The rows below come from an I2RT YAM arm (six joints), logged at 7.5 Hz.
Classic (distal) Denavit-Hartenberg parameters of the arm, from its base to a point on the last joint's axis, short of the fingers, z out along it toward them. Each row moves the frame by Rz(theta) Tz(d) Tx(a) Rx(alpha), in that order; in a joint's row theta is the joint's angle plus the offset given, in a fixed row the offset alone. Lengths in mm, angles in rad.
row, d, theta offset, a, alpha
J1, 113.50, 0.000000, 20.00, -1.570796
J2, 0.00, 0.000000, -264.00, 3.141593
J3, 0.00, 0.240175, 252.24, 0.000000
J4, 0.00, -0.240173, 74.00, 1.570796
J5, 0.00, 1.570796, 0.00, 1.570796
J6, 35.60, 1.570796, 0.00, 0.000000
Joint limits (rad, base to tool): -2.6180..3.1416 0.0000..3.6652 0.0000..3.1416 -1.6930..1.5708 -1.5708..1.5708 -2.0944..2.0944
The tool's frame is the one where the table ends.
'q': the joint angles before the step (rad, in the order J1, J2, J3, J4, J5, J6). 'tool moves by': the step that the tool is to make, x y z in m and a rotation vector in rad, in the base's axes. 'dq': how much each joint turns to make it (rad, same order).
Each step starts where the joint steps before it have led.
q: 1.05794 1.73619 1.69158 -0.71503 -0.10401 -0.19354
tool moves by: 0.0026 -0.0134 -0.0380 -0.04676 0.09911 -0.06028
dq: -0.02516 -0.03131 -0.16344 0.04980 -0.02025 0.06901
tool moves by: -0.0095 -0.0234 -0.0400 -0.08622 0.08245 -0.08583
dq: -0.00799 -0.05975 -0.19537 0.02770 0.02822 0.07755
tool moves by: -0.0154 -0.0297 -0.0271 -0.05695 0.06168 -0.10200
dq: -0.00313 -0.09085 -0.18385 0.01967 0.03536 0.09543
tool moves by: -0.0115 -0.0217 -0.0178 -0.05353 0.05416 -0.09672
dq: -0.00141 -0.05796 -0.11172 -0.01608 0.03090 0.09206
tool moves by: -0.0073 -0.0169 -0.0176 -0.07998 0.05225 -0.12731
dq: -0.00307 -0.02115 -0.07336 -0.04284 0.04954 0.11392
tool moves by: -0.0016 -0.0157 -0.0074 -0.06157 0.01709 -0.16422
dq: -0.01697 -0.02198 -0.03991 -0.05047 0.06762 0.13228
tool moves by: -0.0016 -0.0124 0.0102 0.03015 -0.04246 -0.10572
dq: -0.01442 -0.07028 -0.02333 -0.00742 0.04800 0.08048
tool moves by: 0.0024 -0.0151 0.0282 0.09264 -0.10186 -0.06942
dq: -0.03657 -0.11450 0.00443 0.01241 0.04197 0.01750
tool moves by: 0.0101 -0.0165 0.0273 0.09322 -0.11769 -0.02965
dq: -0.07464 -0.09119 0.01373 0.05131 0.00647 -0.05802
